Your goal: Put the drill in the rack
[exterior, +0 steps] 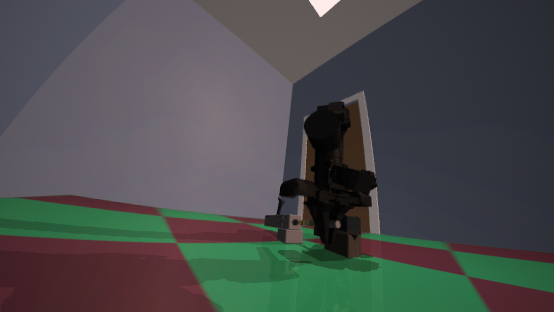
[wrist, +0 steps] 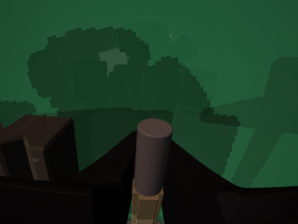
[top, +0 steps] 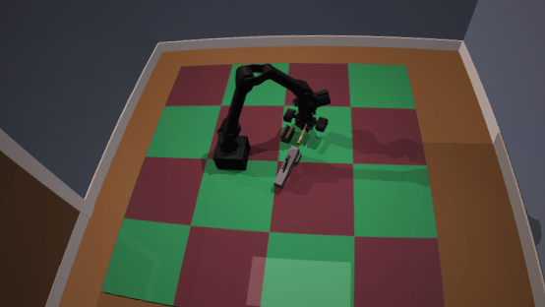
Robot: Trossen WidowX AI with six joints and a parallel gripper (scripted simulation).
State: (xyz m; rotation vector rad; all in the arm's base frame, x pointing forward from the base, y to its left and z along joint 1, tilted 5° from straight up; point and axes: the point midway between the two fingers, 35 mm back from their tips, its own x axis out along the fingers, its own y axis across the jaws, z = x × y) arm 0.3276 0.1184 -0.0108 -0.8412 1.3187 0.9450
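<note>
The dark rack is 8 cm behind my gripper tip and 1 cm below it. From my gripper tip the other things lie so: key: 8 cm behind, 20 cm to the right, 5 cm above; grey holder block: 8 cm behind, 18 cm to the right, 1 cm above; drill: 2 cm behind, 3 cm to the right, 3 cm above.
</note>
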